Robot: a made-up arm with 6 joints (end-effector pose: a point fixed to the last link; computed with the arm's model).
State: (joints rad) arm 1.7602 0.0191 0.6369 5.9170 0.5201 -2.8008
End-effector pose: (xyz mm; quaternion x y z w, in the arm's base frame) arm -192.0 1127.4 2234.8 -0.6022 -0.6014 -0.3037 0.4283
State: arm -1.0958 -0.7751 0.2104 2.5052 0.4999 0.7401
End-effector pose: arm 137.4 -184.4 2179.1 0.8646 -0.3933 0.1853 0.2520
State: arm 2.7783 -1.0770 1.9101 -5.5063 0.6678 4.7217
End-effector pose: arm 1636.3 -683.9 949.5 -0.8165 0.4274 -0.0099 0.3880
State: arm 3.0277 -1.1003 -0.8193 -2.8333 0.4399 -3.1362
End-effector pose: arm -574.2 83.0 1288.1 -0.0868 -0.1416 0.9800 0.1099
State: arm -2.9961 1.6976 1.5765 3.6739 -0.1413 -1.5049
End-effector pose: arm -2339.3 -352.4 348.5 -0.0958 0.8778 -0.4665 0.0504
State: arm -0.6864 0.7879 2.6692 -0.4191 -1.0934 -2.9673
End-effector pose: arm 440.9 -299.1 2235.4 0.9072 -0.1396 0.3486 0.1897
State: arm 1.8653 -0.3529 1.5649 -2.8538 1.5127 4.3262
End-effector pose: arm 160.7 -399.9 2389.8 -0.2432 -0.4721 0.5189 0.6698
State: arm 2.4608 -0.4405 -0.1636 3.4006 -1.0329 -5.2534
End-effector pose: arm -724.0 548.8 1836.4 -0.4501 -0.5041 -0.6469 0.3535
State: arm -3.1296 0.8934 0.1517 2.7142 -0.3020 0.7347
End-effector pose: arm -1935.3 -6.8 339.4 0.0164 0.9562 0.1724 0.2358
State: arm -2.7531 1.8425 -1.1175 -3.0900 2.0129 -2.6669
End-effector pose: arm -81.4 -26.6 81.0 0.6098 -0.0472 0.7911 0.0020
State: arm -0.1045 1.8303 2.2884 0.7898 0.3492 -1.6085
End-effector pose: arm 2137.3 -191.7 920.6 0.3306 -0.2842 0.2011 0.8772
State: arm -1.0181 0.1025 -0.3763 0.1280 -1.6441 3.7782
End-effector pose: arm 655.7 -1095.4 870.5 -0.5056 0.0082 0.8311 0.2314
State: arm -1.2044 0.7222 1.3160 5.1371 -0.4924 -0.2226
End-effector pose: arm 696.9 -1656.1 1915.3 0.4506 -0.3233 -0.2098 0.8052
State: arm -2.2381 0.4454 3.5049 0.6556 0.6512 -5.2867
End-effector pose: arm 399.8 428.0 1245.5 0.5777 0.3088 0.0451 0.7542
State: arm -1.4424 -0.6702 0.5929 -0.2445 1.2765 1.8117
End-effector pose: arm -56.2 194.7 2352.5 0.5032 0.3355 0.7439 0.2845
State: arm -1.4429 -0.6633 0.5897 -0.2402 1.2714 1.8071
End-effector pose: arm -53.4 178.1 2355.6 0.5082 0.3314 0.7438 0.2804
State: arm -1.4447 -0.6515 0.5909 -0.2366 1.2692 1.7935
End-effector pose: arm -50.0 157.8 2360.9 0.5139 0.3310 0.7421 0.2751
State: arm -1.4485 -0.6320 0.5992 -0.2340 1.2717 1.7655
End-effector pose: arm -45.9 131.5 2369.4 0.5204 0.3366 0.7376 0.2678
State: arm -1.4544 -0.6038 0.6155 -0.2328 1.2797 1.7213
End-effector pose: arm -41.1 98.2 2381.4 0.5278 0.3492 0.7300 0.2581
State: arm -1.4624 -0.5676 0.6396 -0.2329 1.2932 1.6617
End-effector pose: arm -36.1 58.7 2395.9 0.5357 0.3683 0.7189 0.2462
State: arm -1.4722 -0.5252 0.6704 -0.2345 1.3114 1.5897
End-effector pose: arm -31.5 14.6 2411.6 0.5437 0.3926 0.7043 0.2327
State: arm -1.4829 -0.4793 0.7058 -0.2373 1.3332 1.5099
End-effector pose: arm -27.7 -31.7 2427.1 0.5513 0.4204 0.6867 0.2185
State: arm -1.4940 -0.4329 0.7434 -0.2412 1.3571 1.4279
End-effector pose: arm -25.2 -77.3 2441.1 0.5579 0.4493 0.6671 0.2046
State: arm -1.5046 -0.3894 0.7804 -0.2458 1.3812 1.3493
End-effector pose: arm -24.0 -118.8 2452.7 0.5634 0.4773 0.6466 0.1919
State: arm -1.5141 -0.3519 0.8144 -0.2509 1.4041 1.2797
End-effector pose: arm -24.0 -152.6 2461.6 0.5672 0.5025 0.6267 0.1816
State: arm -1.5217 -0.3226 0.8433 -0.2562 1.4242 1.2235
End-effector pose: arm -24.7 -176.7 2467.9 0.5694 0.5236 0.6093 0.1744
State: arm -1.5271 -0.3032 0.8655 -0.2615 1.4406 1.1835
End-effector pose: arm -25.8 -189.3 2472.0 0.5698 0.5399 0.5955 0.1707
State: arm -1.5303 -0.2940 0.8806 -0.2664 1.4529 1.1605
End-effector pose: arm -27.1 -190.0 2474.3 0.5686 0.5515 0.5861 0.1707
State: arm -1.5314 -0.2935 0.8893 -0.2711 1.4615 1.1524
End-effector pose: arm -28.3 -180.9 2475.1 0.5659 0.5589 0.5808 0.1736
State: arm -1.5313 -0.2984 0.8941 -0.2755 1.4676 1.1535
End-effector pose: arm -29.5 -165.7 2475.0 0.5623 0.5637 0.5781 0.1783
